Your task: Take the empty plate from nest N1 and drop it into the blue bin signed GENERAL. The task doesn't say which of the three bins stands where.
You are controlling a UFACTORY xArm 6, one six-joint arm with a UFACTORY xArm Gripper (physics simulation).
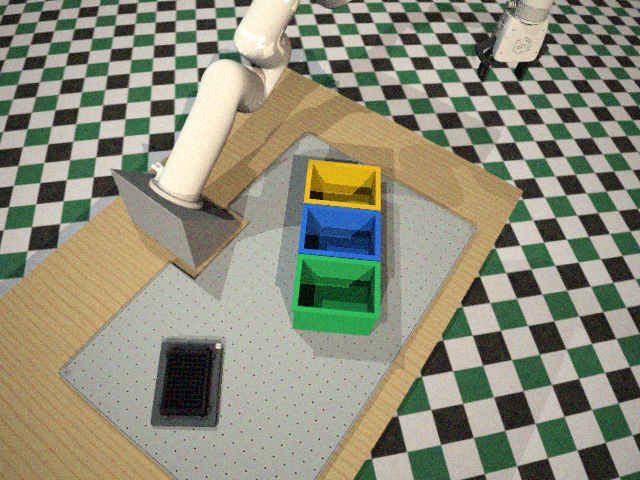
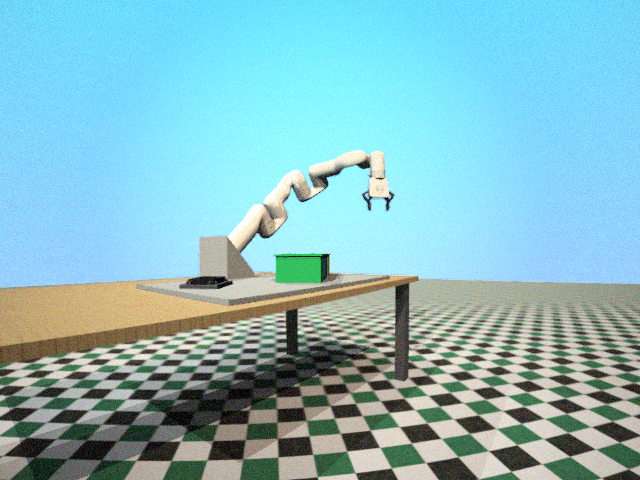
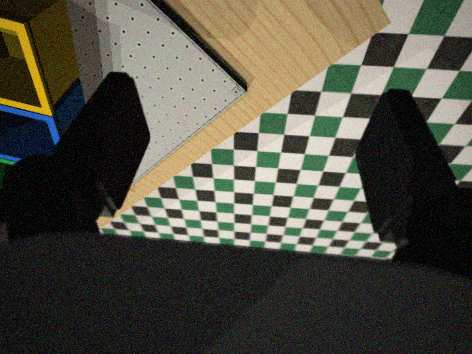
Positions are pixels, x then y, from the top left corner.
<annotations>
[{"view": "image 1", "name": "gripper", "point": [499, 77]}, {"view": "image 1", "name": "black plate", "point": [186, 385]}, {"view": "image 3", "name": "gripper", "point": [253, 114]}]
</annotations>
